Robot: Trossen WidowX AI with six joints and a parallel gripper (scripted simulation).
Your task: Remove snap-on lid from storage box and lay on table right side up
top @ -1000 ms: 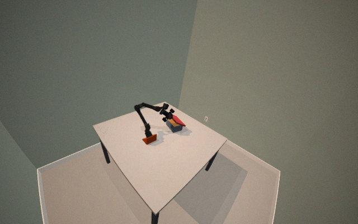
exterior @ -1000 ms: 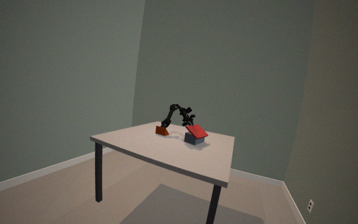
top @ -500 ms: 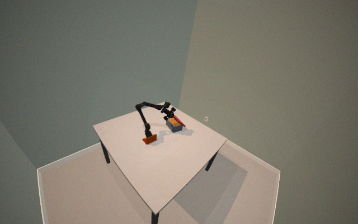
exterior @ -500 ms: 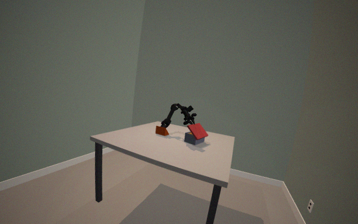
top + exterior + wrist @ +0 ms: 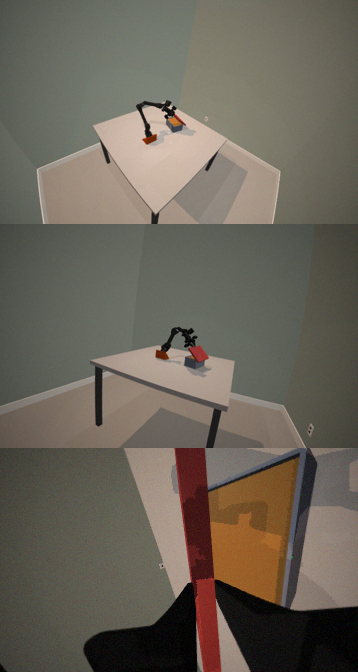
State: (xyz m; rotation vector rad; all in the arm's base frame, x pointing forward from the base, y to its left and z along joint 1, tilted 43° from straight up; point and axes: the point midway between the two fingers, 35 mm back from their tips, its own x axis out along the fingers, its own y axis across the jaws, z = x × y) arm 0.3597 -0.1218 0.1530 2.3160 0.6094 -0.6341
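My gripper tip is now 60 mm short of the red lid, 50 mm above it and 20 mm to the left of it. Round my gripper tip: grey-blue storage box: 150 mm below, 30 mm ahead, 10 mm to the right.
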